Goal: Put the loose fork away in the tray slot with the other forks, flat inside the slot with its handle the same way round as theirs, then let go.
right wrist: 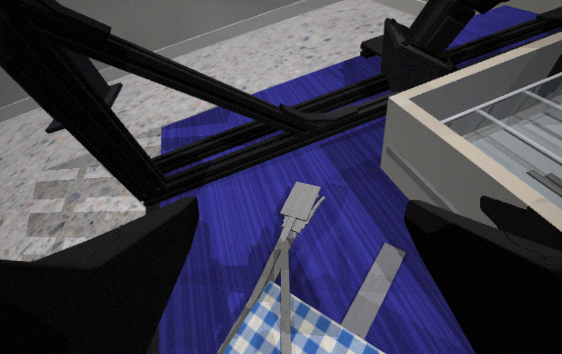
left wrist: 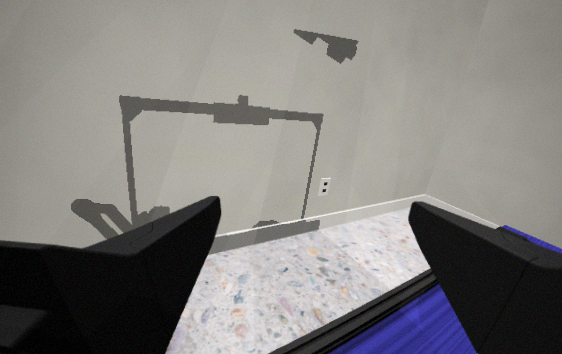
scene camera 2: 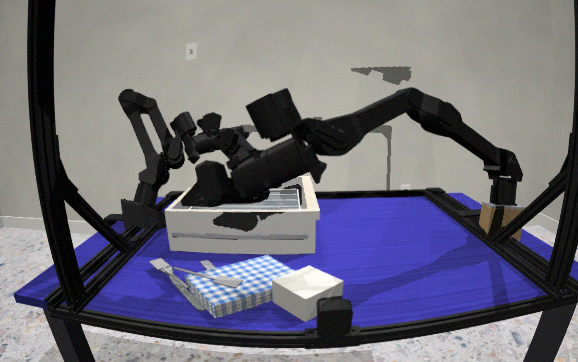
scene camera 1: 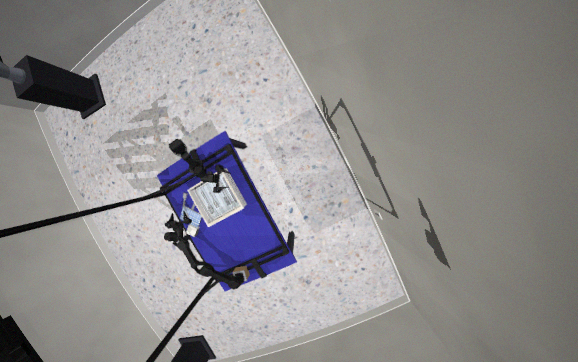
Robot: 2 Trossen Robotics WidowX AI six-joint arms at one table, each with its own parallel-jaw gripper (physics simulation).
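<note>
Loose grey cutlery lies at the checked cloth. One piece with a flat square end (scene camera 2: 160, 265) (right wrist: 301, 199) reaches over the cloth, and a slim grey handle (scene camera 2: 192, 296) (right wrist: 257, 295) runs below it beside the cloth. Small prongs show behind the square end in the right wrist view; which piece is the fork is hard to tell. The white tray (scene camera 2: 242, 245) (right wrist: 425, 145) holds a clear slotted insert; the forks in it are not clearly distinguishable. My right gripper (right wrist: 303, 208) (scene camera 1: 178, 218) is open and empty, above the loose cutlery. My left gripper (left wrist: 314, 208) (scene camera 1: 224, 179) is open and empty, above the tray.
The blue checked cloth (scene camera 2: 245, 282) (right wrist: 312, 325) lies in front of the tray, with a white box (scene camera 2: 307, 290) at its right. A flat grey strip (right wrist: 375, 290) pokes out from the cloth's tray side. Black frame bars (right wrist: 225, 87) edge the table.
</note>
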